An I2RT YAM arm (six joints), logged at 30 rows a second.
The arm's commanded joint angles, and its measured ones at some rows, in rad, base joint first. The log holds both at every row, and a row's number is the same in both.
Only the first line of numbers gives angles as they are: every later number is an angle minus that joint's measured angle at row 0.
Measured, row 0: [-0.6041 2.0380 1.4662 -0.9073 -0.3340 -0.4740]
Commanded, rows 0 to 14: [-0.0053 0.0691 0.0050 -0.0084 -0.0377 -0.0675]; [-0.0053 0.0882 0.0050 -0.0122 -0.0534 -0.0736]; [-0.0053 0.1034 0.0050 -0.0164 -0.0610 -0.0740]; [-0.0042 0.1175 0.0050 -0.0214 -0.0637 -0.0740]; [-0.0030 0.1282 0.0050 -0.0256 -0.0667 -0.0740]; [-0.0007 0.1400 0.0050 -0.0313 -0.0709 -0.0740]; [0.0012 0.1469 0.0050 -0.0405 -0.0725 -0.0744]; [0.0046 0.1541 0.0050 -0.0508 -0.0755 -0.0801]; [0.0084 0.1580 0.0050 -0.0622 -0.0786 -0.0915]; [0.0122 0.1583 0.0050 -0.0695 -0.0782 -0.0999]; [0.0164 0.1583 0.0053 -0.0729 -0.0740 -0.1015]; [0.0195 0.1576 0.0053 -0.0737 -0.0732 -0.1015]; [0.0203 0.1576 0.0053 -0.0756 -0.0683 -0.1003]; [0.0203 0.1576 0.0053 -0.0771 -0.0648 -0.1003]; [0.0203 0.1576 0.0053 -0.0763 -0.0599 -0.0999]
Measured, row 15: [0.0069 0.1141 0.0198 -0.0733 -0.0789 -0.0873]
